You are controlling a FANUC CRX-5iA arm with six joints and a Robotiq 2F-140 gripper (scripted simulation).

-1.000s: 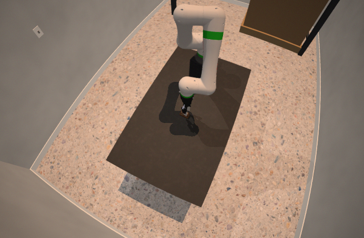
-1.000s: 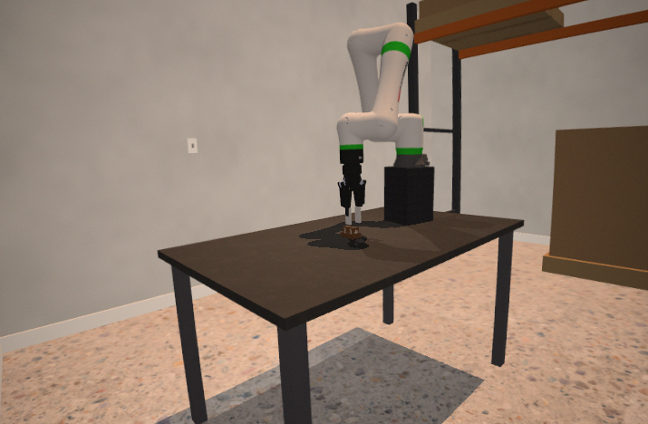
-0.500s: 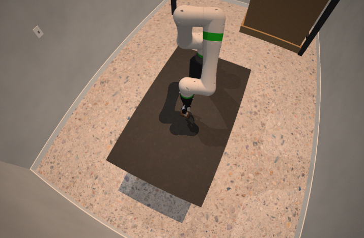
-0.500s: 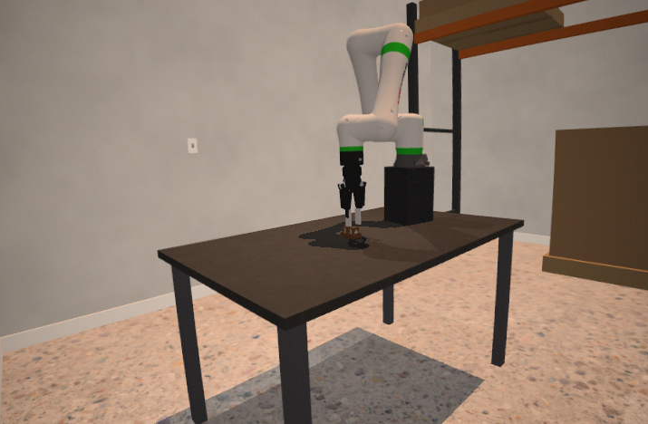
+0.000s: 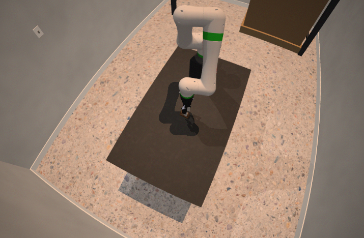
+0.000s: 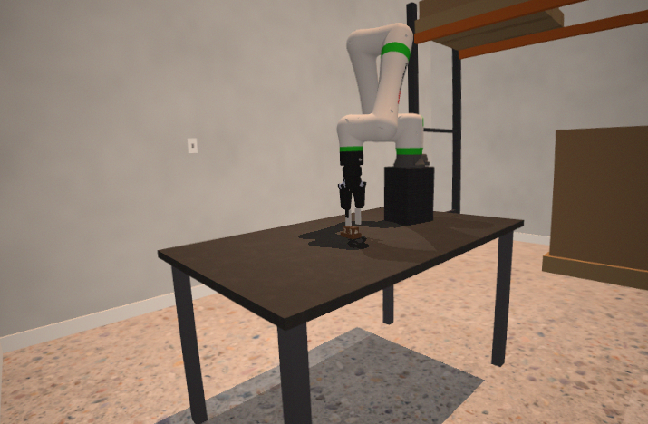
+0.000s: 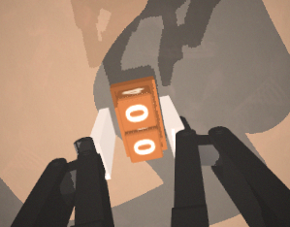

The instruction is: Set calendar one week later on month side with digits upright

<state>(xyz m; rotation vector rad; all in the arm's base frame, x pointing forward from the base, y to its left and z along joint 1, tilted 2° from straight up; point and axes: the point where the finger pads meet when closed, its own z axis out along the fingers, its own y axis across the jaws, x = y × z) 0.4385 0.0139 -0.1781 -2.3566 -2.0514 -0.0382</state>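
My gripper is now 20 mm to the left of the brown tray and 70 mm above it.
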